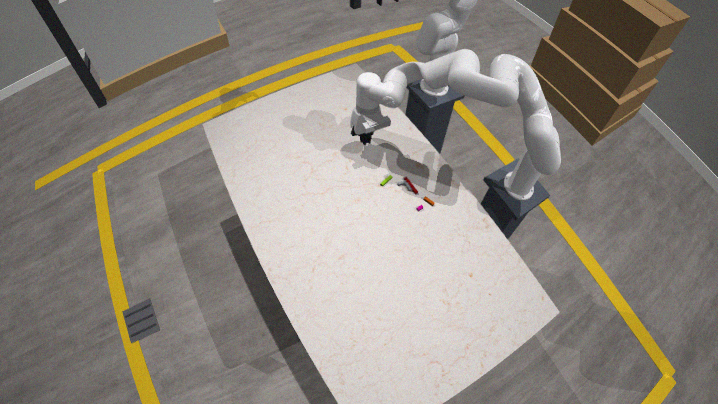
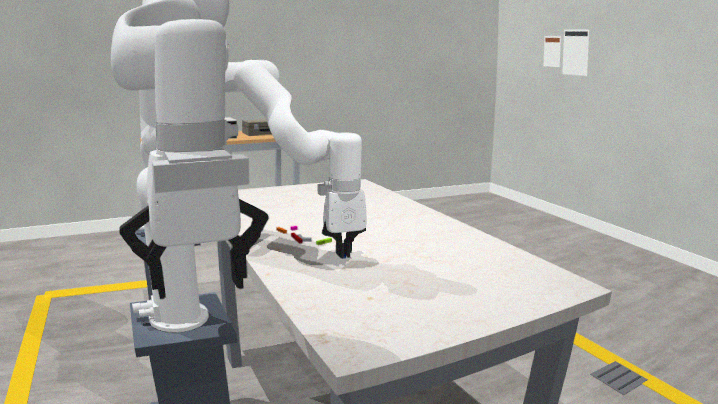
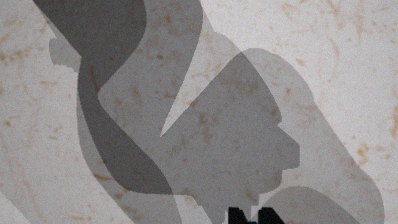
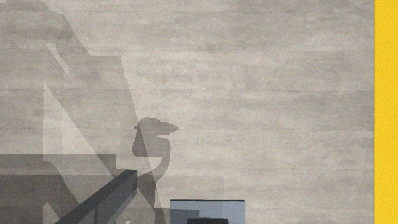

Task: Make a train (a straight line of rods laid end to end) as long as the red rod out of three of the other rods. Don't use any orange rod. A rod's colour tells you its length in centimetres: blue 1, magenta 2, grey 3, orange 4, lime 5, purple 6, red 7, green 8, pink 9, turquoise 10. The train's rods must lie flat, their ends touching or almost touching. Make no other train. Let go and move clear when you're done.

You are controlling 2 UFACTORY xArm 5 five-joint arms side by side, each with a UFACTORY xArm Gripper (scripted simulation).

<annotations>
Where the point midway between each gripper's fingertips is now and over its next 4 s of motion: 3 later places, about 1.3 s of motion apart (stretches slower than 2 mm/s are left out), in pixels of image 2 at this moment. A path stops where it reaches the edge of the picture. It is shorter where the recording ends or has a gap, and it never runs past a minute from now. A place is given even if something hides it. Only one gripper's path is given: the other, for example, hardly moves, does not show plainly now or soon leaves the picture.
My left gripper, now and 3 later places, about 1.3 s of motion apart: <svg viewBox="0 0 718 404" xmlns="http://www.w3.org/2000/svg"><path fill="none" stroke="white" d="M343 256L343 262L344 228L333 218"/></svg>
</annotations>
